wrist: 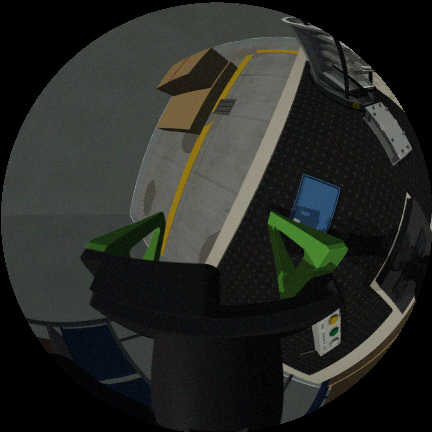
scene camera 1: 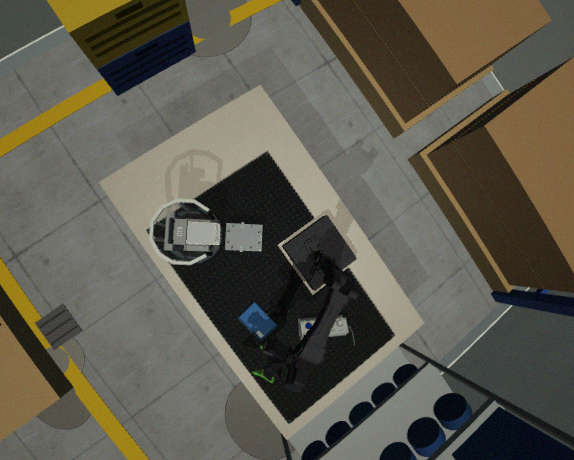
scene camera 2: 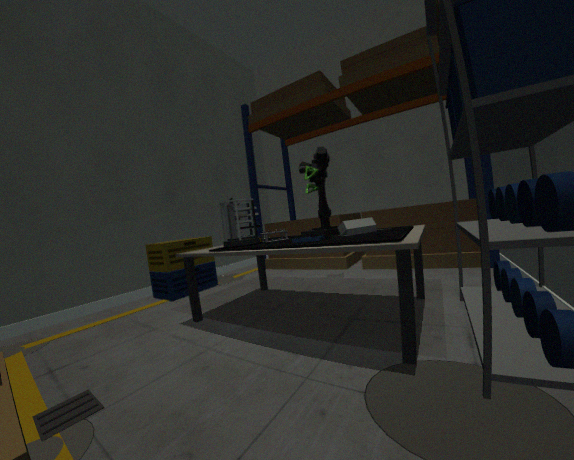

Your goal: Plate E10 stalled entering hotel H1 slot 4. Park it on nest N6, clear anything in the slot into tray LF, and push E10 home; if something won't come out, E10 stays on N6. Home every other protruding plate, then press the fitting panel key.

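Seen in the pictures: gripper, fingertip midpoint: [wrist: 216,217] [scene camera 1: 257,359] [scene camera 2: 305,186]; arm's base at its link origin: [scene camera 1: 319,257] [scene camera 2: 325,228].
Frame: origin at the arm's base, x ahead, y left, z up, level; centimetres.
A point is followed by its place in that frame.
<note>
The hotel [scene camera 1: 179,231] [scene camera 2: 244,220] [wrist: 335,60] stands at the mat's far left, inside a pale ring-shaped frame. Its levels are small and dim; I cannot tell which plate is E10 or how far any protrudes. A silver flat fixture with small pins [scene camera 1: 243,237] [scene camera 2: 274,235] [wrist: 389,132], probably nest N6, lies beside it; its label is unreadable. The blue tray LF [scene camera 1: 251,313] @[x 40.2, y 7.6, z -3.5 cm] [scene camera 2: 306,240] @[x 44.3, y 14.0, z -3.0 cm] [wrist: 320,194] @[x 40.0, y 7.7, z -3.5 cm] lies nearer the arm, partly in shadow. The white key panel [scene camera 1: 339,328] @[x 8.2, y 32.7, z 3.5 cm] [scene camera 2: 357,226] @[x 18.9, y 32.0, z 0.6 cm] [wrist: 320,341] @[x 11.9, y 32.5, z 4.4 cm] shows yellow and green keys in the wrist view. My gripper [scene camera 1: 262,361] @[x 44.7, y 17.9, z 24.5 cm] [scene camera 2: 309,181] @[x 44.7, y 17.9, z 24.5 cm] [wrist: 216,217] @[x 44.7, y 17.9, z 24.5 cm] is open and empty, high above the table's edge.
The black mat [scene camera 1: 220,282] @[x 45.8, y -11.9, z -3.7 cm] [wrist: 280,165] @[x 53.2, y 7.3, z -3.7 cm] covers much of the pale table [scene camera 1: 240,112] @[x -0.5, y -80.5, z -5.1 cm]. The arm rises from a dark square base with a pale rim [scene camera 1: 295,239] @[x 6.1, y -13.0, z -0.1 cm]. A rack with blue bins [scene camera 1: 370,425] [scene camera 2: 486,320] stands beyond the table's near end.
</note>
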